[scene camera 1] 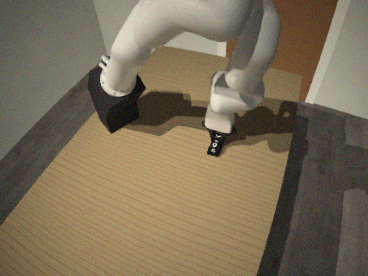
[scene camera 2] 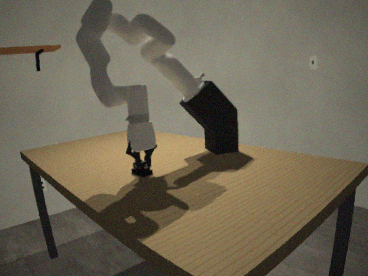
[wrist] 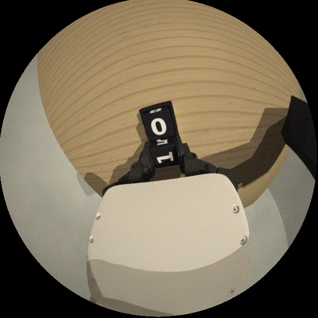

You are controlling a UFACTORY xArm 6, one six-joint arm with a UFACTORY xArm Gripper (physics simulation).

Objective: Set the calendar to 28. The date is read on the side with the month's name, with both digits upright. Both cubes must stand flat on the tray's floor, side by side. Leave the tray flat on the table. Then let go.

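Observation:
The black tray rests on the table. A black cube stands in it, with a white 0 on top. My gripper is shut on the other black cube, with a 1 lying sideways on top. The held cube is at the tray's near end in the wrist view, close beside the 0 cube. Part of its side with a 5 shows above the 0 cube. Whether it touches the tray's floor is hidden. The side with the month's name cannot be made out.
The wooden table lies under the tray. The arm's black base stands on the table, some way to the side of the tray. Shadows of the arm fall across the table.

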